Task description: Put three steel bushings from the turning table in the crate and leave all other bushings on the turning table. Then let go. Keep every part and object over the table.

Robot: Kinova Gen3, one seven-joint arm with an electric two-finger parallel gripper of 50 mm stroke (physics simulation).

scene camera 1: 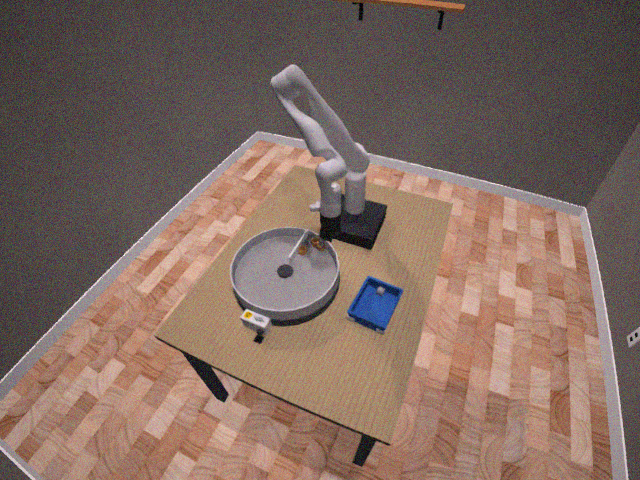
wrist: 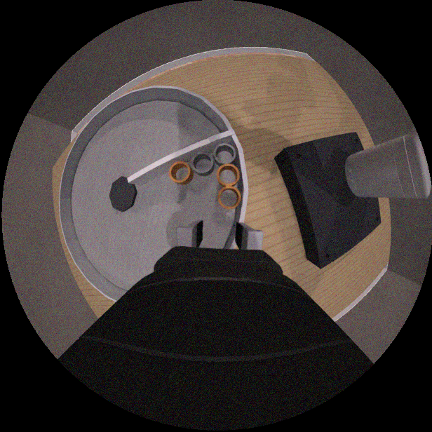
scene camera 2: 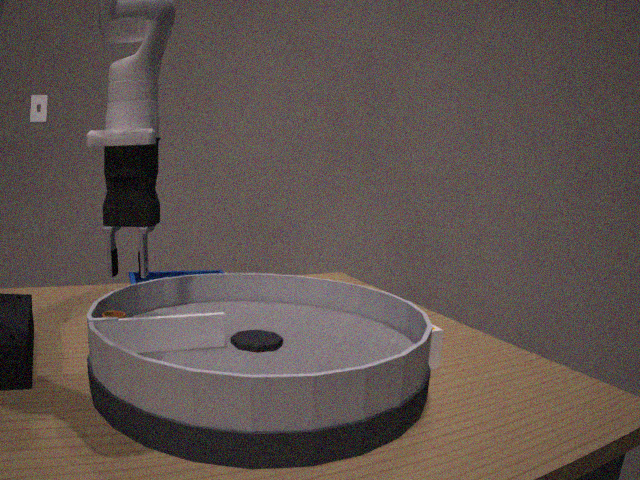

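Where they show: gripper, fingertip midpoint: (scene camera 1: 325,243) (scene camera 2: 128,275); arm's base at its link origin: (scene camera 1: 354,207).
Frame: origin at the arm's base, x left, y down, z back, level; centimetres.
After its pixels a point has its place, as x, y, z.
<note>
The grey turning table (scene camera 1: 284,311) {-2.0, -2.3, -63.6} (scene camera 2: 258,403) {-31.9, 0.1, -38.1} (wrist: 65,200) holds two grey steel bushings, one by the rim (wrist: 215,153) and one inward of it (wrist: 194,164). Three orange bushings stand near them: one inward (scene camera 1: 302,250) (wrist: 170,173) and two along the rim (wrist: 218,175) (wrist: 219,198), close together. The blue crate (scene camera 1: 372,311) {24.8, 6.6, -45.7} (scene camera 2: 178,273) {31.4, 2.4, -44.5} has one small grey bushing (scene camera 1: 381,290) {25.2, 3.5, -37.4} at its far end. My gripper (scene camera 2: 129,271) {-1.0, -5.0, -30.6} (wrist: 218,230) is open and empty, above the turning table's rim side, beside the orange bushings in the wrist view. Its fingertips are hidden in scene camera 1.
A thin pale divider (scene camera 1: 298,244) {-12.0, -2.3, -33.2} (scene camera 2: 173,315) {-12.1, -2.6, -34.6} (wrist: 175,154) runs from the rim towards the dark hub (scene camera 1: 284,271) {-12.0, 1.0, -45.8} (scene camera 2: 256,341) {-13.4, 1.0, -44.6} (wrist: 123,194). The black robot base (scene camera 1: 361,224) {6.7, 0.5, -8.9} (scene camera 2: 15,341) {-8.1, 1.1, -14.7} (wrist: 335,200) stands beside the turning table. A white box (scene camera 1: 255,320) {-11.0, 1.3, -69.3} (scene camera 2: 436,347) {-16.6, 3.7, -69.7} stands at its opposite side.
</note>
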